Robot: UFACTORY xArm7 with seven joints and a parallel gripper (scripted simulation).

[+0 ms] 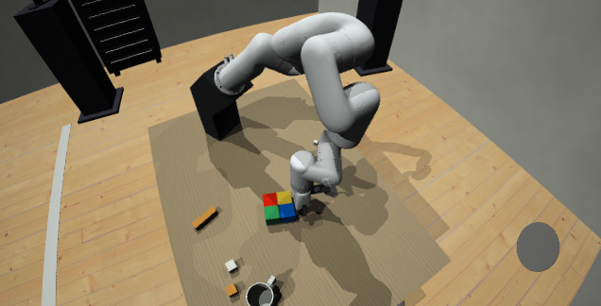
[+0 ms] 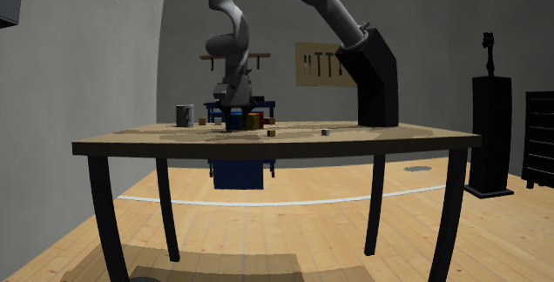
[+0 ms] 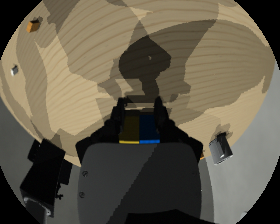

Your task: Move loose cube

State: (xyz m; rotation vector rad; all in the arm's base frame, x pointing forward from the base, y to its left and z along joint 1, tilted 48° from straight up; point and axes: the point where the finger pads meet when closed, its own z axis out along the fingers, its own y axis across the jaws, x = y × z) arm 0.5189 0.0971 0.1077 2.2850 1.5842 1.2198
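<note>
My gripper is now 5 cm to the left of the yellow cube and 4 cm past it. Also, from my hand: green cube (11 cm to the right, 1 cm ahead); tiny piece (20 cm to the left, 13 cm behind, 2 cm below); red cube (10 cm to the right, 5 cm behind).
</note>
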